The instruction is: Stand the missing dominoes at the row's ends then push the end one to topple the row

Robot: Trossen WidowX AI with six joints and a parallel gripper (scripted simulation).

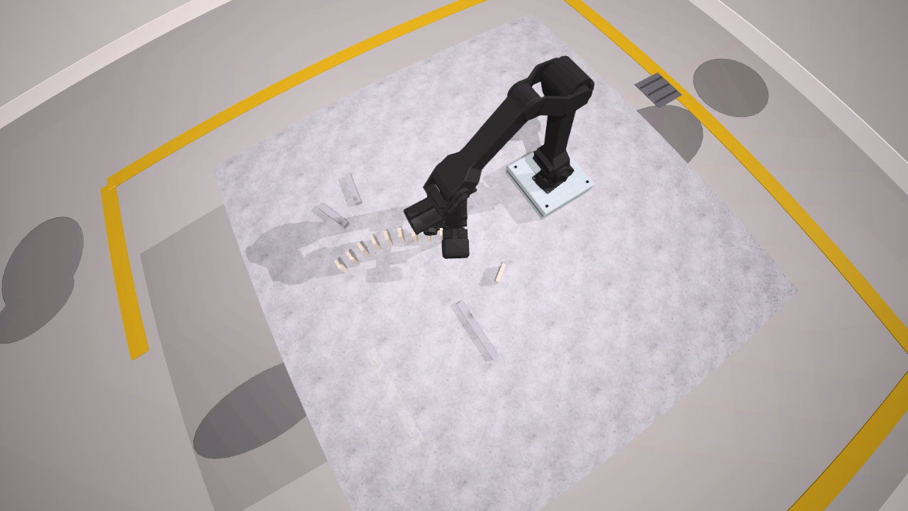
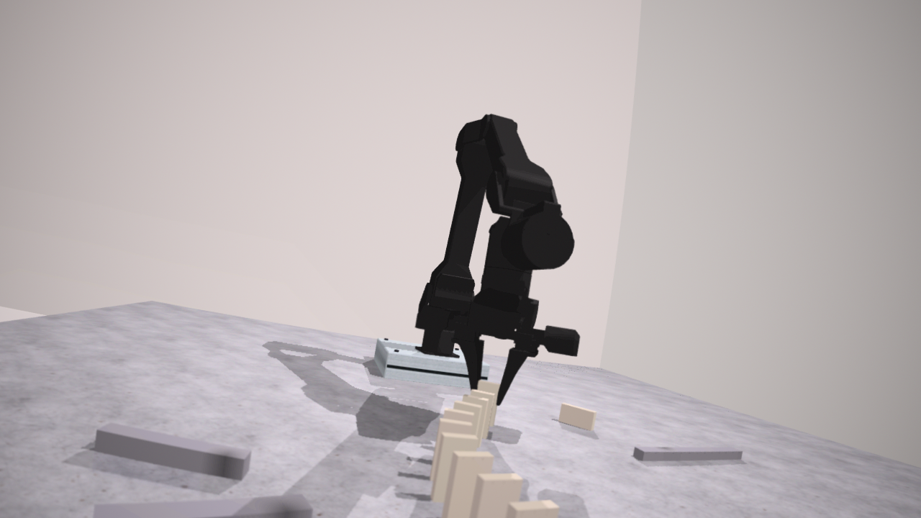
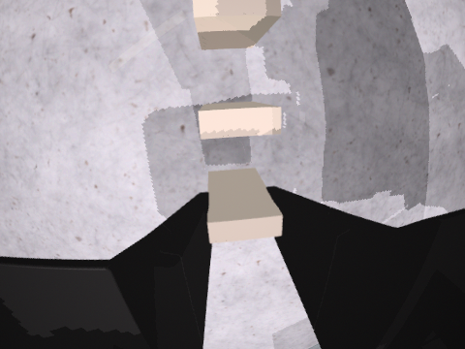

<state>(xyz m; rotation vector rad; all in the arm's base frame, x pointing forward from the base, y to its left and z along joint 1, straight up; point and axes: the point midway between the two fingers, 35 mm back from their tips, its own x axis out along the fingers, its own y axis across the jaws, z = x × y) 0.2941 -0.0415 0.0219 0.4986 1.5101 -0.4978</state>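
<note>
The grey bar is 11 cm ahead of my gripper tip, 23 cm to the left of it and 3 cm below it.
</note>
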